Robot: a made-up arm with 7 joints.
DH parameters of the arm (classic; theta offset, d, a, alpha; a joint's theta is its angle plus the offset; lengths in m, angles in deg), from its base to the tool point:
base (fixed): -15.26 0 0.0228 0
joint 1: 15.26 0.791 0.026 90
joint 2: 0 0.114 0.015 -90
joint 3: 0 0.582 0.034 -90
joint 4: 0 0.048 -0.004 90
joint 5: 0 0.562 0.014 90
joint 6: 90 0.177 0.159 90
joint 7: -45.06 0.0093 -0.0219 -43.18
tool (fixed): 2 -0.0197 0 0
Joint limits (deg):
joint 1: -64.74..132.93
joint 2: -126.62..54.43
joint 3: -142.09..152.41
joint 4: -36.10..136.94
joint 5: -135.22..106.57
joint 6: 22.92..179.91
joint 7: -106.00..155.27
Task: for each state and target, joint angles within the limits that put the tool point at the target. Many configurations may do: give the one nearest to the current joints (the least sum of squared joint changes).
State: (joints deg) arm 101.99 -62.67 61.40 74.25 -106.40 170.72 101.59
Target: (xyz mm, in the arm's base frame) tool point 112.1 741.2 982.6
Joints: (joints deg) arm 58.09 -57.53 56.62 100.32 -106.10 172.56 103.80
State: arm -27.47 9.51 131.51 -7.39 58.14 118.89 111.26
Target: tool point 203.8 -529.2 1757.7
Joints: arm -50.18 -13.95 119.82 -27.35 51.12 102.35 111.19
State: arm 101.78 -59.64 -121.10 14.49 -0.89 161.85 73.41
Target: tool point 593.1 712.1 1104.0
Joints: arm 79.58 -82.81 -110.61 50.87 12.11 175.21 77.08
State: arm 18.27 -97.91 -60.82 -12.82 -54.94 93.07 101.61
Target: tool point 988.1 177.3 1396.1
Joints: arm 4.33 -62.42 -51.58 -6.75 -47.60 85.19 101.15
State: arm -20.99 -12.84 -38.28 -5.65 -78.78 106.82 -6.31
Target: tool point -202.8 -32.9 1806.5
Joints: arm 1.24 -0.41 -11.32 -12.93 -58.23 118.89 -6.92
